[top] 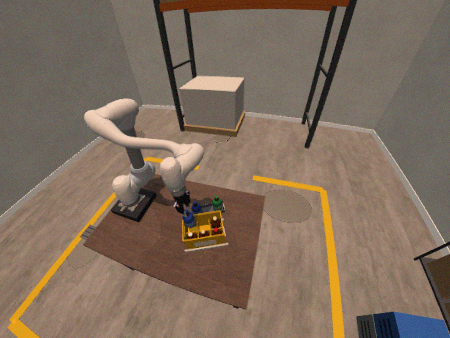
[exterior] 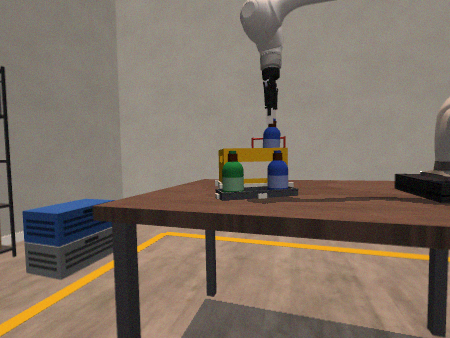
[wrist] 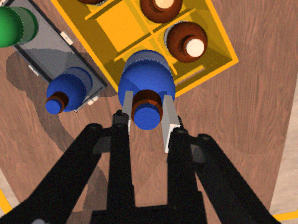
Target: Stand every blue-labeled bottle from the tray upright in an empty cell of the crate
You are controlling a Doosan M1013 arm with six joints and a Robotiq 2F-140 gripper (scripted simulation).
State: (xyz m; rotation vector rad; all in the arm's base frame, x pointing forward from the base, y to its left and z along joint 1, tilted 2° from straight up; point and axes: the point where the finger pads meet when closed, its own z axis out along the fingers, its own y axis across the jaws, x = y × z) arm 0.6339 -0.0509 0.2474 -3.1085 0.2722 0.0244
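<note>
Right now the yellow crate is 90 mm ahead of my hand, 10 mm to the left of it and 230 mm below it. From my hand the other things lie so: green-labeled bottle: 90 mm ahead, 270 mm to the left, 230 mm below; tray: 20 mm ahead, 210 mm to the left, 300 mm below.
</note>
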